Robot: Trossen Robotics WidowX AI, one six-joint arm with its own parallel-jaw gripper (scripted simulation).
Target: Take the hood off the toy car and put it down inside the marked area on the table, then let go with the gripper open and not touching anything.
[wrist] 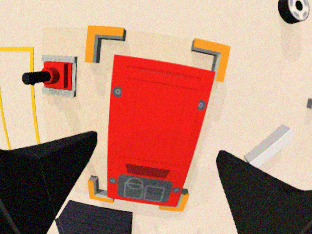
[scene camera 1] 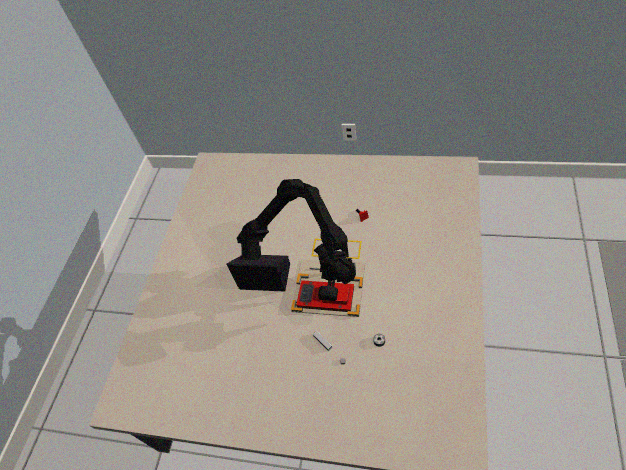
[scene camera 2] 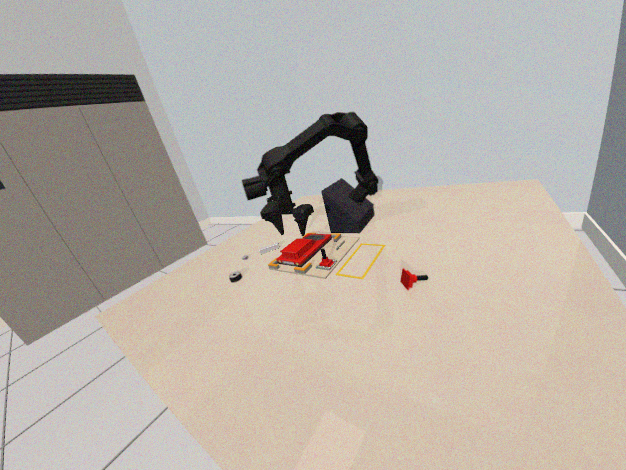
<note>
My gripper (scene camera 2: 292,235) is open and holds nothing. I also see a red hood (wrist: 157,111) and a grey bar (wrist: 277,140).
My gripper is seen too in the wrist view (wrist: 158,147).
</note>
